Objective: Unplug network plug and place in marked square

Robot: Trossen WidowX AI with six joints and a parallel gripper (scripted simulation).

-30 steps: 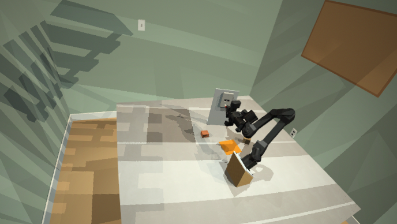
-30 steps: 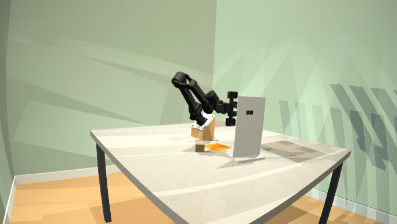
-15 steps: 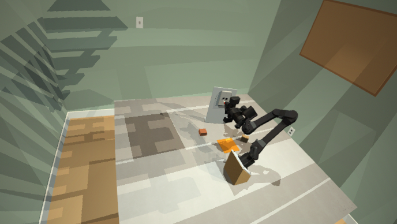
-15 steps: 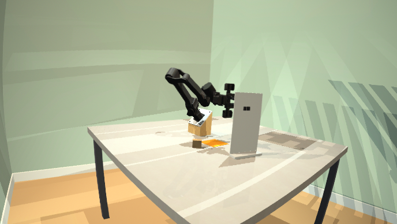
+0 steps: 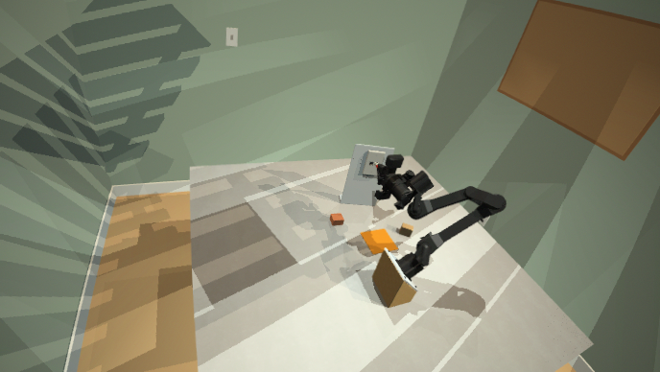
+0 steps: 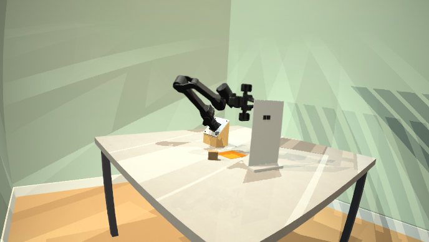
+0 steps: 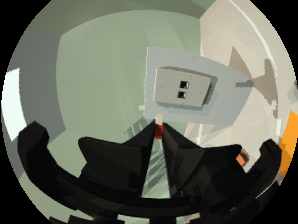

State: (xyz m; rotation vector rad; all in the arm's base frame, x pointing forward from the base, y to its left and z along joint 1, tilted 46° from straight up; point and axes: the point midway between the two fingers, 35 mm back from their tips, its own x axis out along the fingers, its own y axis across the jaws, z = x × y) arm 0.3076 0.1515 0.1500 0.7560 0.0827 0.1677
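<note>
The orange marked square is 13 cm behind my gripper tip, 4 cm to the right of it and 28 cm below it. Round my gripper tip: grey upright panel: 11 cm ahead, 2 cm to the right, 14 cm below; then red network plug: right at my gripper tip.
</note>
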